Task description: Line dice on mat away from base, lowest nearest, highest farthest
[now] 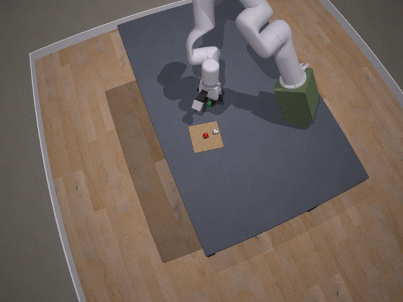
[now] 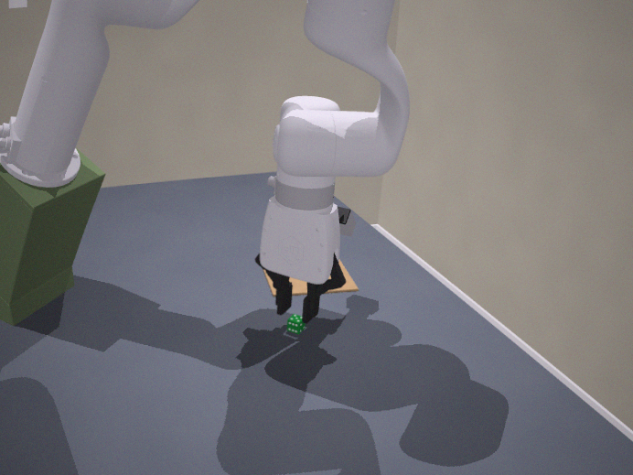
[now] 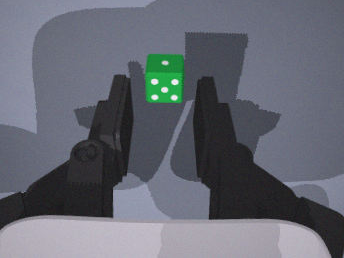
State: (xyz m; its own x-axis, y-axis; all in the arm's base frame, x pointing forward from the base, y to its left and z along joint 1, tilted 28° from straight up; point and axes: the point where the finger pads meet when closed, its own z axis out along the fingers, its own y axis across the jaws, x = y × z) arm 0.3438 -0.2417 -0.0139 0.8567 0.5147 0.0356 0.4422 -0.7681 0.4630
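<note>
My gripper is now 40 mm above the green die. Round my hand: mat 120 mm ahead, 130 mm to the left, 40 mm below; then red die 120 mm ahead, 130 mm to the left, 30 mm below; then white die 70 mm ahead, 140 mm to the left, 30 mm below.
</note>
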